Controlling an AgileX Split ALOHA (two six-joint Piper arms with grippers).
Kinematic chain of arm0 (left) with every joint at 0, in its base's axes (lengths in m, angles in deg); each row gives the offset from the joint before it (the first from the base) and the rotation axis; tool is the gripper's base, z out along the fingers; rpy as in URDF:
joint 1: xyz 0 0 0.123 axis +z
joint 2: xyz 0 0 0 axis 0.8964 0.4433 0
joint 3: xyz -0.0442 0.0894 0.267 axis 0.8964 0.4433 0
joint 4: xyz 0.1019 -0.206 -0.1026 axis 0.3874 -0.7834 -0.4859
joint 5: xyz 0 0 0 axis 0.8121 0.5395 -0.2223
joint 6: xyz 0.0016 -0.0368 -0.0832 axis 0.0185 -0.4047 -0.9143
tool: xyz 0 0 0 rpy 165.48 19.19 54.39
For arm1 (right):
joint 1: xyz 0 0 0.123 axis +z
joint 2: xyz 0 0 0 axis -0.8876 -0.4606 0
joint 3: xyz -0.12 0.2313 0.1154 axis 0.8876 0.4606 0
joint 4: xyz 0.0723 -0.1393 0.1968 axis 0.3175 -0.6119 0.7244
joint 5: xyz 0 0 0 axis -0.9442 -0.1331 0.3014
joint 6: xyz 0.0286 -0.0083 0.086 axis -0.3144 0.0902 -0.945
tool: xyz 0 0 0 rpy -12.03 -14.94 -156.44
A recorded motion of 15 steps. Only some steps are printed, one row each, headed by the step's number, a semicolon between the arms.
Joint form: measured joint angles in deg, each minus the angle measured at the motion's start. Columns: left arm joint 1, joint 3, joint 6, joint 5, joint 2, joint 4; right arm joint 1, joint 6, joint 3, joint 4, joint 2, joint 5.
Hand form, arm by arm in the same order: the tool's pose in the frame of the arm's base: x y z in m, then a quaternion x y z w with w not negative. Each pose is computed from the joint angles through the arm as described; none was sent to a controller.
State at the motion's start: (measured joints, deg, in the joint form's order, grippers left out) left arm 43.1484 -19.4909 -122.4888 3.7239 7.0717 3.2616; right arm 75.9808 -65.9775 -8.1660 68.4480 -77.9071 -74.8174
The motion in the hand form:
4: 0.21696 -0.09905 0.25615 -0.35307 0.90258 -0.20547 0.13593; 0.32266 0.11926 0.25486 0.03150 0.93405 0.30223 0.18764
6: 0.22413 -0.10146 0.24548 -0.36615 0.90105 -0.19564 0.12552; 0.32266 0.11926 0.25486 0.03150 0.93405 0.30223 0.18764
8: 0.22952 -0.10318 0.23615 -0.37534 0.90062 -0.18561 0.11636; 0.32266 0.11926 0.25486 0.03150 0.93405 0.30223 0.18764
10: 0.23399 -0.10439 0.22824 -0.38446 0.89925 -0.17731 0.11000; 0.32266 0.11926 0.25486 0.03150 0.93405 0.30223 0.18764
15: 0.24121 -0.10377 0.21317 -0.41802 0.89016 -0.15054 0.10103; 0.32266 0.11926 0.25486 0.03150 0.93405 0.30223 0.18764
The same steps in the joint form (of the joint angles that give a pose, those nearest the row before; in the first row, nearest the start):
4: -1.65 0.00 -6.08 -1.76 4.06 2.22; 0.00 0.00 0.00 0.00 0.00 -0.06
6: -1.65 0.00 -7.51 -2.86 6.76 2.49; 0.00 0.00 0.00 0.00 0.00 -0.06
8: -1.66 0.00 -8.55 -3.58 9.01 2.80; 0.00 0.00 0.00 0.00 0.00 -0.06
10: -1.65 0.00 -9.73 -4.31 10.89 3.23; 0.00 0.00 0.00 0.00 0.00 -0.06
15: -1.65 0.00 -15.71 -4.95 14.22 6.47; 0.00 0.00 0.00 0.00 0.00 -0.06

